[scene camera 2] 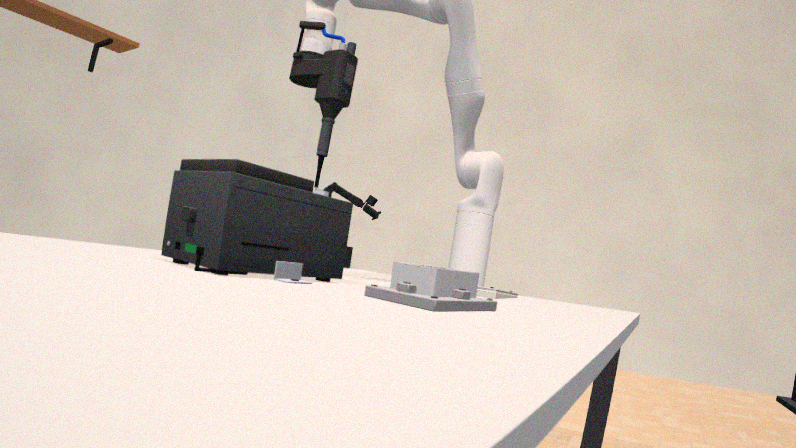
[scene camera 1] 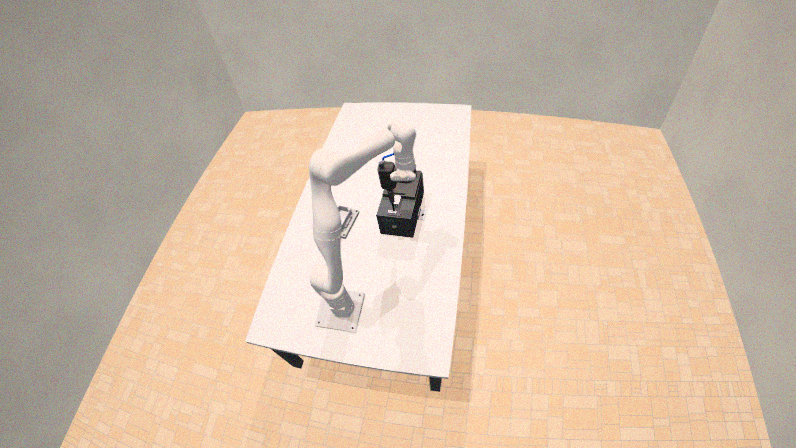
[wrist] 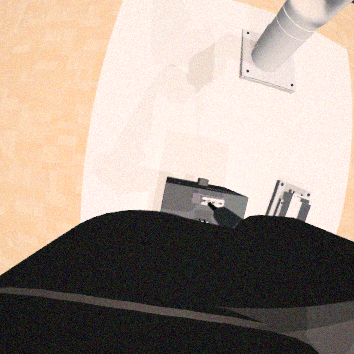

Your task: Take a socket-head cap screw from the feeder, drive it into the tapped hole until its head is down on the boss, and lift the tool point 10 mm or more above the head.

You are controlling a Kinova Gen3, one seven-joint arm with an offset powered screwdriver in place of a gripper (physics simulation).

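Observation:
The screw feeder (scene camera 1: 396,224) (scene camera 2: 278,222) (wrist: 180,200) is a black box on the table. My black powered screwdriver's tip (scene camera 1: 394,209) (scene camera 2: 316,185) (wrist: 210,204) points down at the light pickup spot on the feeder's top; whether it touches there cannot be told. No screw can be made out on the tip, which is too small to read. The grey fixture block (scene camera 2: 414,277) (wrist: 296,204) sits on its base plate (scene camera 2: 465,305), apart from the tool; in scene camera 1 the arm partly hides the fixture (scene camera 1: 349,223). Its tapped hole and boss cannot be made out.
A thin black jointed arm (scene camera 2: 350,197) sticks out from the feeder's top. A small grey bracket (scene camera 2: 287,269) stands beside the feeder. The robot's base plate (scene camera 1: 358,314) (wrist: 247,74) is on the white table (scene camera 1: 428,333). A wooden shelf (scene camera 2: 72,25) is on the wall.

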